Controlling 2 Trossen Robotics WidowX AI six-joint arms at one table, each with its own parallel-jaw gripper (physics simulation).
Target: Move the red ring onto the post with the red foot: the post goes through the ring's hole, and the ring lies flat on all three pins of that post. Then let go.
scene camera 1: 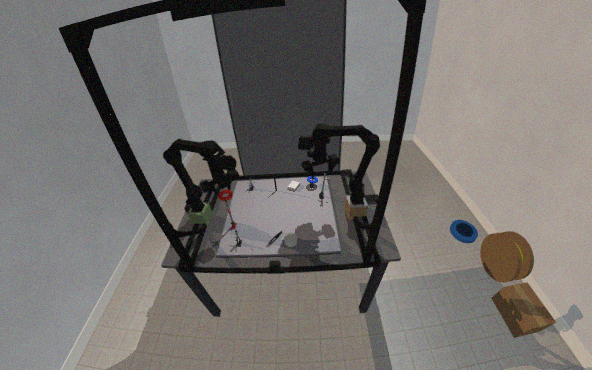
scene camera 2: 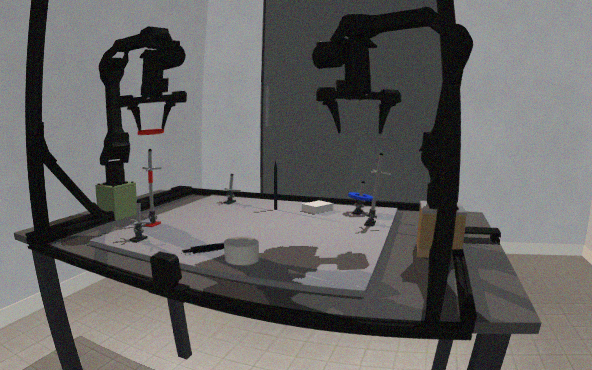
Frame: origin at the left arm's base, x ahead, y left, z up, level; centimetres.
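Where they show: left gripper, between the fingertips: [scene camera 1: 223, 193] [scene camera 2: 151, 133]; right gripper, between the fingertips: [scene camera 1: 321, 176] [scene camera 2: 360, 133]; left arm's base, origin of its link: [scene camera 1: 198, 208] [scene camera 2: 115, 183]; right arm's base, origin of its link: [scene camera 1: 356, 200].
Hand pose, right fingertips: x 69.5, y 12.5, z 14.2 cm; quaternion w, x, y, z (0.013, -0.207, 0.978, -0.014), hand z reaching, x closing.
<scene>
Each offset is from my right fingertips to the top centre of the thing. "*": to the spot under its first point.
The red ring {dx -46.2, dy -17.8, dz +1.6 cm} [scene camera 1: 225, 199] [scene camera 2: 151, 132] is level, held between the fingertips of my left gripper [scene camera 2: 151, 130]. The fingers stand fairly wide on it. The post with the red foot {* dx -47.5, dy -17.2, dz -13.8 cm} [scene camera 1: 230, 215] [scene camera 2: 150, 192] stands upright at the left of the mat, with a red band and pins on its upper part. In scene camera 2 the ring hangs a little above the post's top, nearly in line with it. In scene camera 1 the post's top shows near the ring's lower edge. Exact centring cannot be told. My right gripper [scene camera 2: 360, 132] is wide open and empty, high above the right rear.
A short post {* dx -41.4, dy -29.3, dz -21.9 cm} [scene camera 1: 238, 243] [scene camera 2: 138, 231] stands in front of the red-foot post. Another {* dx -45.0, dy +16.3, dz -18.8 cm} [scene camera 2: 230, 190] is at the rear left. A black spike {dx -28.6, dy +15.1, dz -8.8 cm} [scene camera 2: 275, 185], a white block {dx -17.5, dy +19.2, dz -20.8 cm} [scene camera 1: 293, 186] [scene camera 2: 317, 206], a blue ring {dx -5.5, dy +21.2, dz -17.2 cm} [scene camera 2: 361, 197] and a tall post {* dx +1.6, dy +10.3, dz -14.1 cm} [scene camera 2: 376, 190] stand farther right.
</scene>
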